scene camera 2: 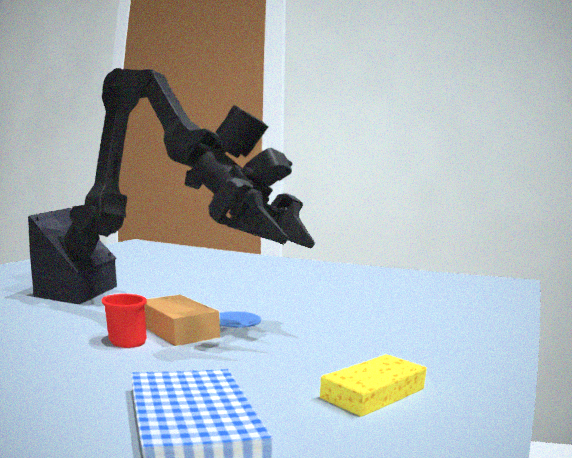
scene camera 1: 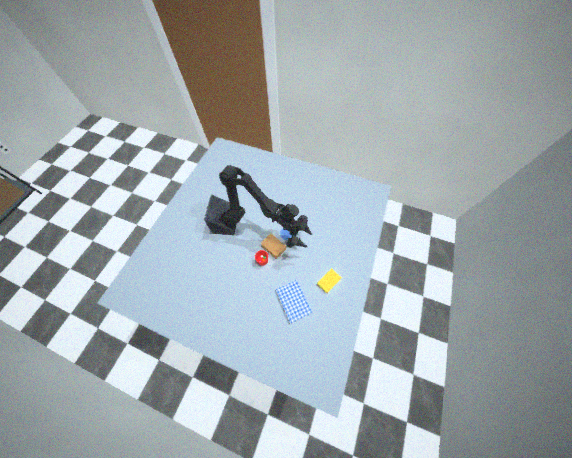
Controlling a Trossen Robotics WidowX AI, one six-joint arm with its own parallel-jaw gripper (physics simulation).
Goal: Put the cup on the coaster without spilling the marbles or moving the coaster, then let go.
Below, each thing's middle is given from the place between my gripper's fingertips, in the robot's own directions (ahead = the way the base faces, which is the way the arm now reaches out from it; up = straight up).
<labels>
Now: hand 18 cm past the wooden block (scene camera 2: 179,320), 13 cm above it and 7 cm to the left of it. From my hand the other things lie so: red cup (scene camera 2: 125,314) (19 cm behind, 16 cm to the right, 12 cm below).
</labels>
